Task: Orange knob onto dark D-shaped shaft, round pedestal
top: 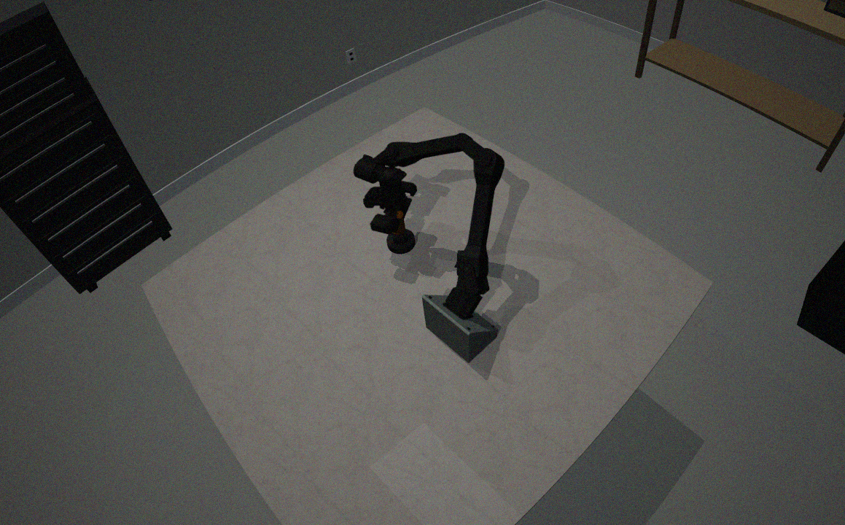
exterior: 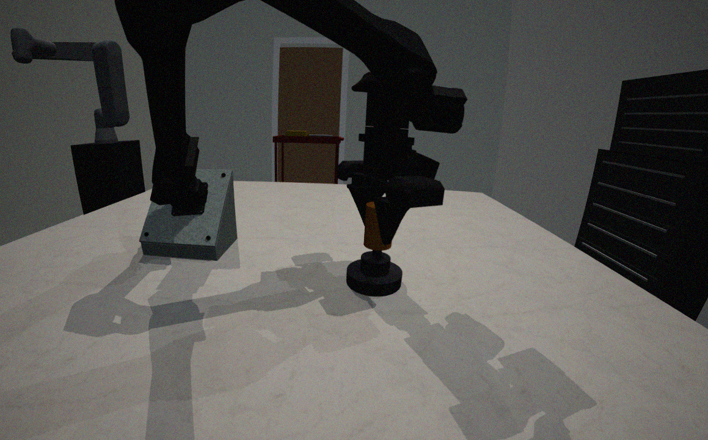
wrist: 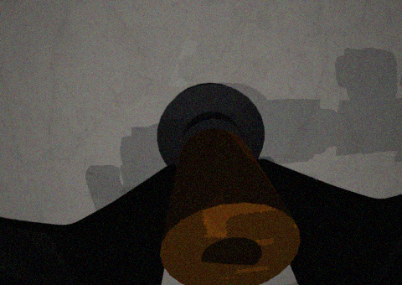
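Now: gripper tip 20 mm below the orange knob. From my gripper tip the other things lie so: dark round pedestal: 40 mm below.
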